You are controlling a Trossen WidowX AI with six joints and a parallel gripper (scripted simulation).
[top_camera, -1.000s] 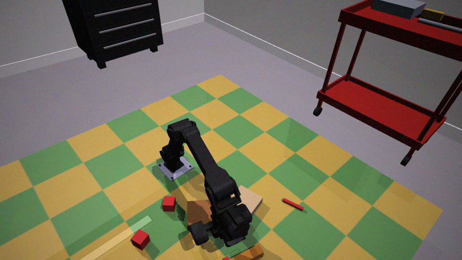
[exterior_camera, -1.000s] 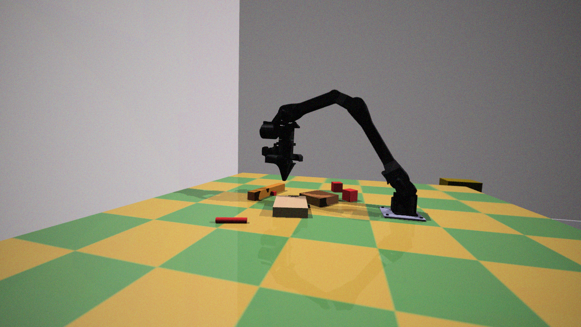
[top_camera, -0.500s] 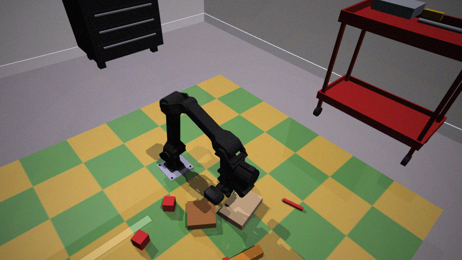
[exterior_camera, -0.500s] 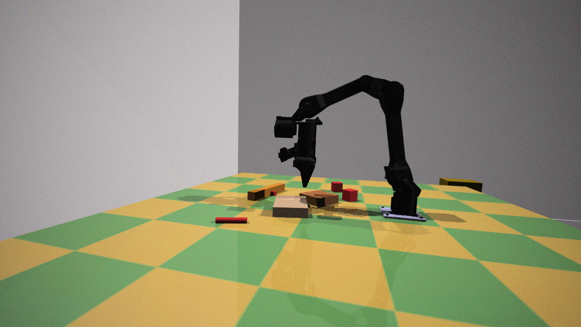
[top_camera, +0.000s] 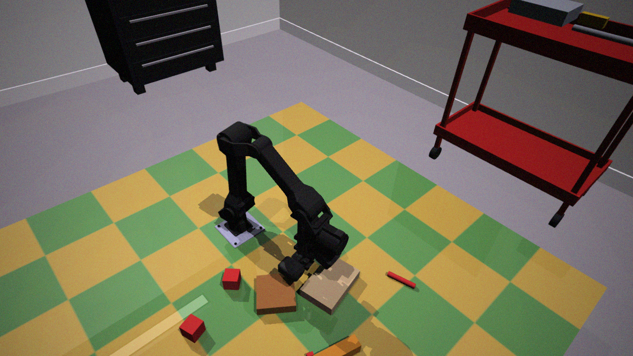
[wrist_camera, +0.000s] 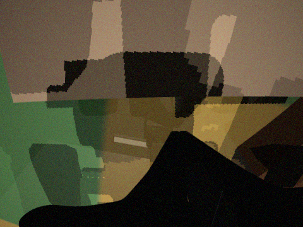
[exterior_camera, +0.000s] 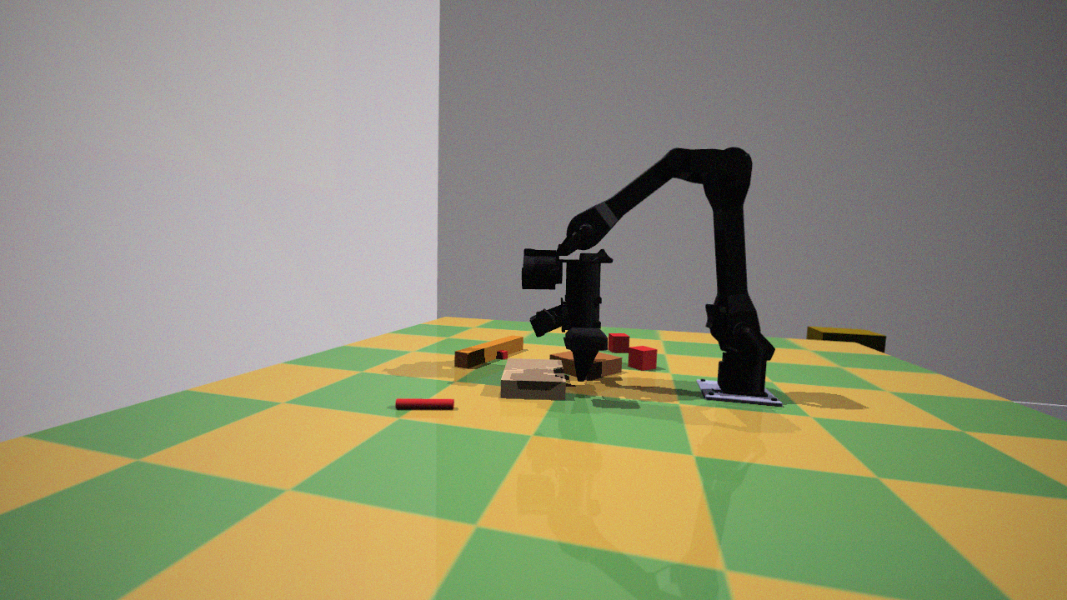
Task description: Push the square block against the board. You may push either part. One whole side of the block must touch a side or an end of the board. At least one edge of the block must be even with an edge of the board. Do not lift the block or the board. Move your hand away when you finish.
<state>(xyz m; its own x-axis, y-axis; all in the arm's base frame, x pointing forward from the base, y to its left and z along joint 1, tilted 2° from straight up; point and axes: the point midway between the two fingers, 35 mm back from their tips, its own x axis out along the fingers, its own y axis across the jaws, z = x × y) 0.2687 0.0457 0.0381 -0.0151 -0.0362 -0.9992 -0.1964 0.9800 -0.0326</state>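
The tan board lies 8 cm ahead of my gripper tip and 2 cm to the left of it. Also, from my gripper tip: brown square block: 11 cm to the right; then orange bar: 21 cm ahead, 16 cm to the right, 1 cm above; then red rod: 20 cm ahead, 17 cm to the left.
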